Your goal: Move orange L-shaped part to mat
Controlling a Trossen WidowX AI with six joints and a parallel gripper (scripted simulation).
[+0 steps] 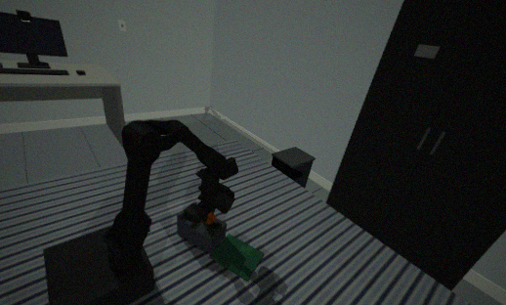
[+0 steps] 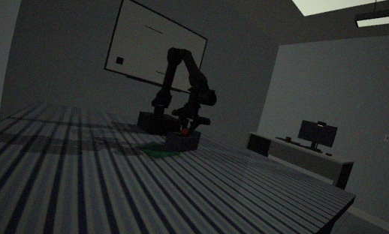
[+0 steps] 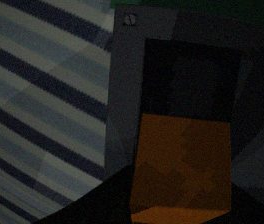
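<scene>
Now: gripper tip 140 mm to the left of the green mat, 80 mm above it and 30 mm short of it. Also, from my gripper tip: orange L-shaped part (30 mm to the left, 30 mm below, 30 mm behind).
</scene>
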